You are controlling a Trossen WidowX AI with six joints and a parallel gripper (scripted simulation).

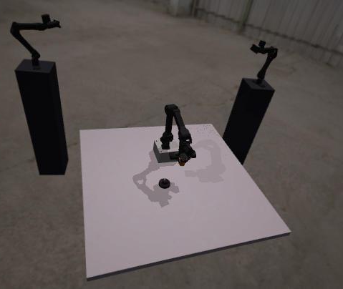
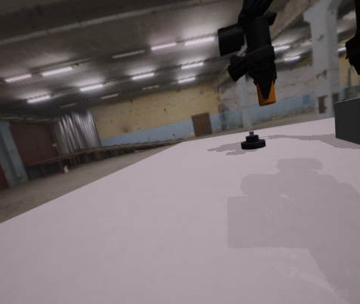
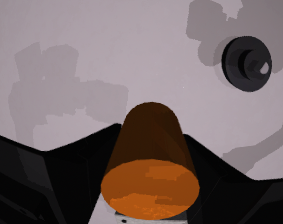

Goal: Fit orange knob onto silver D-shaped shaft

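Right now the orange knob is 30 mm above my gripper tip. Round my gripper tip: silver shaft 70 mm ahead, 120 mm to the right, 120 mm below.
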